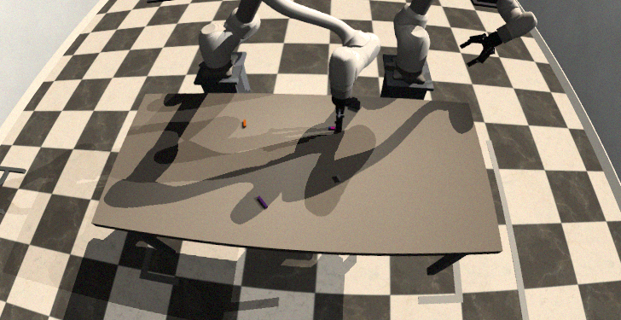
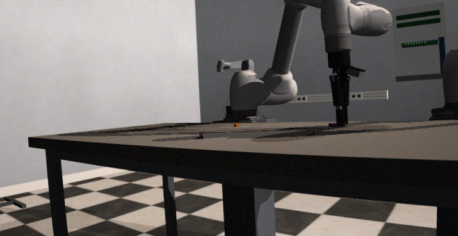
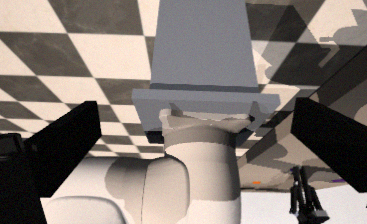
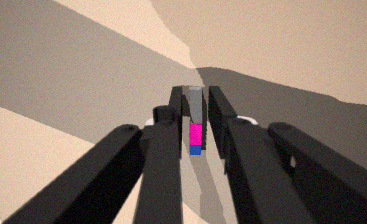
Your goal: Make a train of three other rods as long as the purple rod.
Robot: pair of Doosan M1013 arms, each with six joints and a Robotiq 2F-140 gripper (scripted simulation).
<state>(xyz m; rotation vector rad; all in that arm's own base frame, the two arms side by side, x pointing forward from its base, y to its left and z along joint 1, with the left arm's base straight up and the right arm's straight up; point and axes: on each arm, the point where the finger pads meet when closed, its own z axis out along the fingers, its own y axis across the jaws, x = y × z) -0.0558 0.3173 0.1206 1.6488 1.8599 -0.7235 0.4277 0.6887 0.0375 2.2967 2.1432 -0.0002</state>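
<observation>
Now: the magenta rod 3 cm to the right of my right hand and 3 cm below it. Also, from my right hand: blue rod 4 cm to the right, 3 cm below; then purple rod 38 cm ahead, 30 cm to the right, 3 cm below; then orange rod 45 cm to the right, 3 cm below, 2 cm behind.
</observation>
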